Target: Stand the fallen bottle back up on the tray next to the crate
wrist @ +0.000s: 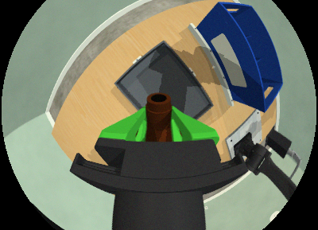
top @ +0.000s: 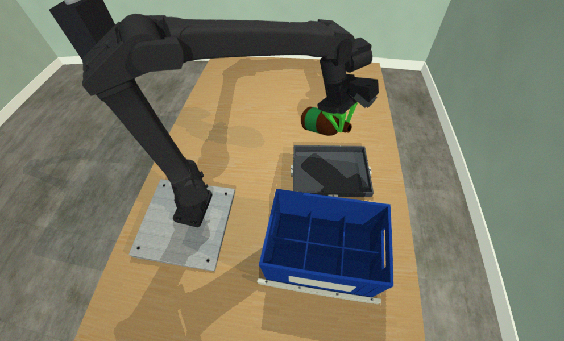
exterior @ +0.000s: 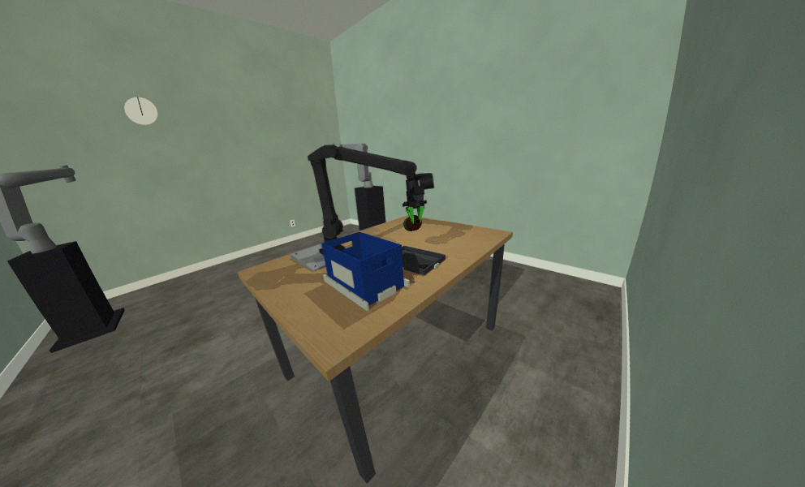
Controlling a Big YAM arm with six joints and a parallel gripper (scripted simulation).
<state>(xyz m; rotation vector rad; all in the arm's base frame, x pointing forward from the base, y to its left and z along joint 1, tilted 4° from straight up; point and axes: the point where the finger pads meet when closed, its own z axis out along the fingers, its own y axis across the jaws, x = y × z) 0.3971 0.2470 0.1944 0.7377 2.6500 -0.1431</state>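
Right now my hand is 40 mm past the brown bottle, 30 mm to the right of it and 20 mm above it. Round my hand: blue crate: 310 mm to the right, 110 mm below; then dark grey tray: 10 mm behind, 20 mm to the right, 180 mm below.
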